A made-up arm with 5 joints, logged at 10 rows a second.
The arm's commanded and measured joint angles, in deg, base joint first. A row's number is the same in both.
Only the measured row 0 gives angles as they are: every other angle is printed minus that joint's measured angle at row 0.
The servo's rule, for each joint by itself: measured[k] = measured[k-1] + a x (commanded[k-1-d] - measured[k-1]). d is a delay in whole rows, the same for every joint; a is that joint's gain. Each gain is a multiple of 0.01, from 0.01 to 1. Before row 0 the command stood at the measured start. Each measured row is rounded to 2 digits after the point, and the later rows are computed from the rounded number. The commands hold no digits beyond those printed.
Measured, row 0:
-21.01, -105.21, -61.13, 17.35, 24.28
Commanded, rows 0 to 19:
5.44, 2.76, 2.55, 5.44, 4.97
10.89, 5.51, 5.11, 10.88, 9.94
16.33, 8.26, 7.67, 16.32, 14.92
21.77, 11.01, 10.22, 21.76, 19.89
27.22, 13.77, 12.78, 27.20, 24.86
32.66, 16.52, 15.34, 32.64, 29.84
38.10, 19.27, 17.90, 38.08, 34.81
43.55, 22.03, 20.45, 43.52, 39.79
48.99, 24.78, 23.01, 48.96, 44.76
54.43, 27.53, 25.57, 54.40, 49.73
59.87, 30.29, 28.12, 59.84, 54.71
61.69, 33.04, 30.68, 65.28, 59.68
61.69, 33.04, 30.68, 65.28, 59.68
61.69, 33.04, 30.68, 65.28, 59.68
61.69, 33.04, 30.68, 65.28, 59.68
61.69, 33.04, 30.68, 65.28, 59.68
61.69, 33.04, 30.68, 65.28, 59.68
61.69, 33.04, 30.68, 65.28, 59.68
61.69, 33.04, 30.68, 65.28, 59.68
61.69, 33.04, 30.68, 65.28, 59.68
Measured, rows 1 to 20:
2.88, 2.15, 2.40, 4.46, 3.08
7.13, 4.77, 4.95, 9.72, 7.33
12.01, 7.49, 7.51, 15.13, 12.04
17.18, 10.24, 10.06, 20.57, 16.91
22.50, 12.99, 12.62, 26.01, 21.84
27.88, 15.74, 15.18, 31.45, 26.80
33.30, 18.49, 17.74, 36.89, 31.77
38.73, 21.25, 20.29, 42.33, 36.74
44.17, 24.00, 22.85, 47.77, 41.71
49.61, 26.75, 25.41, 53.21, 46.68
55.05, 29.51, 27.96, 58.65, 51.66
58.57, 32.26, 30.52, 64.09, 56.63
60.22, 32.87, 30.67, 65.07, 58.52
61.00, 33.00, 30.68, 65.24, 59.24
61.37, 33.03, 30.68, 65.27, 59.51
61.54, 33.04, 30.68, 65.28, 59.62
61.62, 33.04, 30.68, 65.28, 59.66
61.66, 33.04, 30.68, 65.28, 59.67
61.68, 33.04, 30.68, 65.28, 59.68
61.69, 33.04, 30.68, 65.28, 59.68
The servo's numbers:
d 0
a 0.53 0.78 0.94 0.82 0.62

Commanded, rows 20 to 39:
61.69, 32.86, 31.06, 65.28, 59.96
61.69, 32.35, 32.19, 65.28, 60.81
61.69, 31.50, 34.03, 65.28, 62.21
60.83, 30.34, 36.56, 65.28, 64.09
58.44, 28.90, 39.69, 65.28, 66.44
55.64, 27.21, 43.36, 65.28, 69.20
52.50, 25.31, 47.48, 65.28, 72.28
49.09, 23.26, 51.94, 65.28, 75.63
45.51, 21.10, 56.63, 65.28, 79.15
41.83, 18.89, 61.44, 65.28, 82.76
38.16, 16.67, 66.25, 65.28, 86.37
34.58, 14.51, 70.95, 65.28, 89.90
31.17, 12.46, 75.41, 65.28, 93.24
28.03, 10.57, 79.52, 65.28, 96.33
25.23, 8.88, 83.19, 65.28, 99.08
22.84, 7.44, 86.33, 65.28, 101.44
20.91, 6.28, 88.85, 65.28, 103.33
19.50, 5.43, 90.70, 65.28, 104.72
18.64, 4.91, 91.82, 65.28, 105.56
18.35, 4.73, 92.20, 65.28, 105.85
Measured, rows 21 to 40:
61.69, 32.90, 31.04, 65.28, 59.85
61.69, 32.47, 32.12, 65.28, 60.45
61.69, 31.71, 33.92, 65.28, 61.54
61.23, 30.64, 36.40, 65.28, 63.12
59.75, 29.28, 39.49, 65.28, 65.18
57.57, 27.67, 43.13, 65.28, 67.67
54.88, 25.83, 47.22, 65.28, 70.53
51.81, 23.83, 51.66, 65.28, 73.69
48.47, 21.70, 56.33, 65.28, 77.08
44.95, 19.51, 61.13, 65.28, 80.60
41.35, 17.29, 65.94, 65.28, 84.18
37.76, 15.12, 70.65, 65.28, 87.73
34.27, 13.05, 75.12, 65.28, 91.15
30.96, 11.12, 79.26, 65.28, 94.36
27.92, 9.37, 82.95, 65.28, 97.29
25.23, 7.86, 86.13, 65.28, 99.86
22.94, 6.63, 88.69, 65.28, 102.01
21.12, 5.69, 90.58, 65.28, 103.69
19.81, 5.08, 91.75, 65.28, 104.85
19.04, 4.81, 92.17, 65.28, 105.47

